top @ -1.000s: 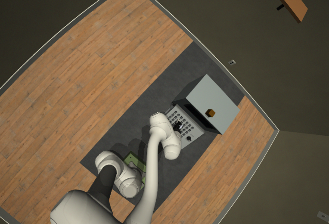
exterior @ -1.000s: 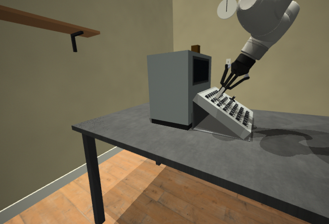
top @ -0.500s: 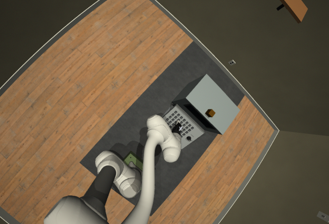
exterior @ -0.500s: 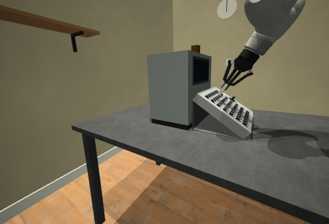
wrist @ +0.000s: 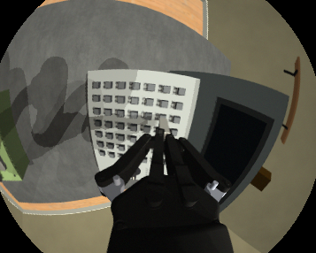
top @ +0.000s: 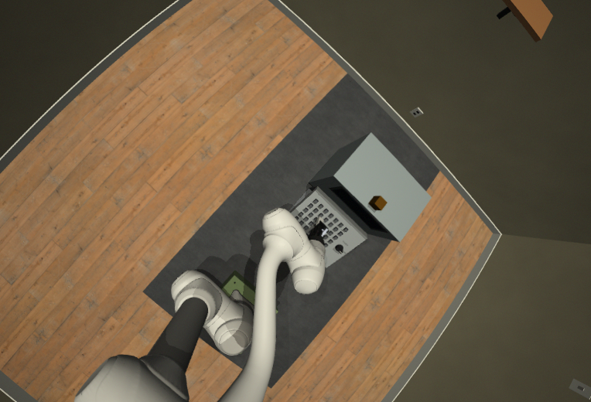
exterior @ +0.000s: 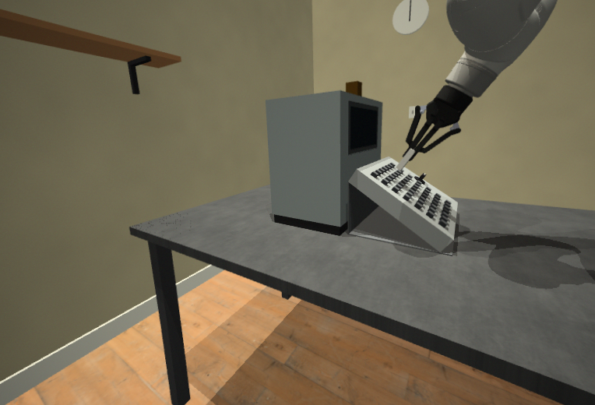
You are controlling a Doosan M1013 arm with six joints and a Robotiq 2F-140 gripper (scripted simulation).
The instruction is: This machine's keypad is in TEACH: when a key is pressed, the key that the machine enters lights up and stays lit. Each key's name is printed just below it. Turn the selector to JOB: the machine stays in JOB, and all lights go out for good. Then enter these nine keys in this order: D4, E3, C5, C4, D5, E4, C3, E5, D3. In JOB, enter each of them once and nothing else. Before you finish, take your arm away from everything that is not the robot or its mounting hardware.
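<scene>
My gripper is now 50 mm past the key E4, 30 mm to the left of it and 110 mm above it. Round my hand: keypad 10 mm ahead, 80 mm to the right, 130 mm below; black selector knob 20 mm behind, 200 mm to the right, 80 mm below.
</scene>
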